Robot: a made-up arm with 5 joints.
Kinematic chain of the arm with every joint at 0, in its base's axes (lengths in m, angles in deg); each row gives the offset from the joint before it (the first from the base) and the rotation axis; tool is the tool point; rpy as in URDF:
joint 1: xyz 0 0 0.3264 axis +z
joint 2: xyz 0 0 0 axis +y
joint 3: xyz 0.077 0 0.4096 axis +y
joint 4: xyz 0.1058 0 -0.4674 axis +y
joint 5: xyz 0.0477 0 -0.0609 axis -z
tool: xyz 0 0 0 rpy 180 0 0
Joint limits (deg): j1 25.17..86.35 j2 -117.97..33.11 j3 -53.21..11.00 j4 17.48..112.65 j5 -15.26..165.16
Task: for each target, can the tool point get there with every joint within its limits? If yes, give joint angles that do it. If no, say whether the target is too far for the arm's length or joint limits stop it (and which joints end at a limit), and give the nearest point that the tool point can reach.
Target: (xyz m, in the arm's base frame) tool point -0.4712 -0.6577 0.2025
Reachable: no: joint limits stop it (at a limit: joint 2, joint 3, joint 4) | nearest point -0.2601 -0.3630 0.7561 | short by 0.662 m
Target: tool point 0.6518 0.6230 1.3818
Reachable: no: too far | nearest point 0.2910 0.2781 0.7976 | short by 0.768 m
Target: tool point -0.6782 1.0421 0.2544
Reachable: no: too far | nearest point 0.0393 0.6169 0.2818 | short by 0.835 m
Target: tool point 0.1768 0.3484 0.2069
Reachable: yes | joints 63.10 20.13 -36.02 96.52 59.52
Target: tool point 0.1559 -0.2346 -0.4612
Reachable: no: joint limits stop it (at a limit: joint 1, joint 2) | nearest point 0.1494 0.0702 0.0846 | short by 0.625 m
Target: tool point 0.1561 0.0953 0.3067
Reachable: yes | joints 31.40 -34.72 -0.17 73.89 86.74
